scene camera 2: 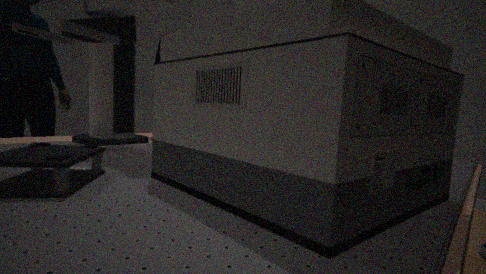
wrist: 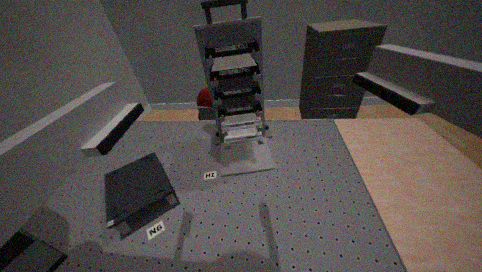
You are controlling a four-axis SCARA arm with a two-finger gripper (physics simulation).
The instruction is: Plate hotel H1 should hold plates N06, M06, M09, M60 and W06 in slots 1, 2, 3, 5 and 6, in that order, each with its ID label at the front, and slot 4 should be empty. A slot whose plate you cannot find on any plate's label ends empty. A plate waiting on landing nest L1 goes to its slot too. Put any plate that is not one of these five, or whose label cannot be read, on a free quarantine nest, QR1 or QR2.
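Seen in the pictures: gripper, fingertip midpoint: (scene camera 2: 37, 25) (wrist: 245, 80); arm's base, link origin: (scene camera 2: 112, 142).
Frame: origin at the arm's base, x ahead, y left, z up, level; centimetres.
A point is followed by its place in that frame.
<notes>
Plate hotel H1 (wrist: 200, 42) {x 36.6, y -58.3, z 29.9 cm} stands ahead in the wrist view, with a handle on top. Its upper levels hold several dark-fronted plates; one plate (wrist: 234, 62) {x 28.2, y -51.8, z 26.9 cm} has a pale top. The two lowest levels show pale, bare shelves (wrist: 242, 133) {x 27.7, y -48.7, z 12.7 cm}. The plate labels are too small and noisy to read. My gripper (wrist: 245, 80) {x 22.4, y -29.9, z 30.9 cm} is wide open and empty, its fingers at the left and right of the wrist view, with the hotel seen between them. L1, QR1 and QR2 cannot be made out.
A dark nest (wrist: 137, 182) {x 50.9, y -38.5, z 6.3 cm} by the label N6 (wrist: 155, 230) {x 43.9, y -31.2, z 1.3 cm} stands left of the hotel. Another dark corner shows at lower left. A filing cabinet (wrist: 327, 65) stands behind. In scene camera 2, a large instrument (scene camera 2: 280, 115) {x 88.8, y -29.7, z 14.5 cm} blocks much of the view; a dark platform (scene camera 2: 47, 152) {x 51.7, y -38.9, z 6.3 cm} stands left.
</notes>
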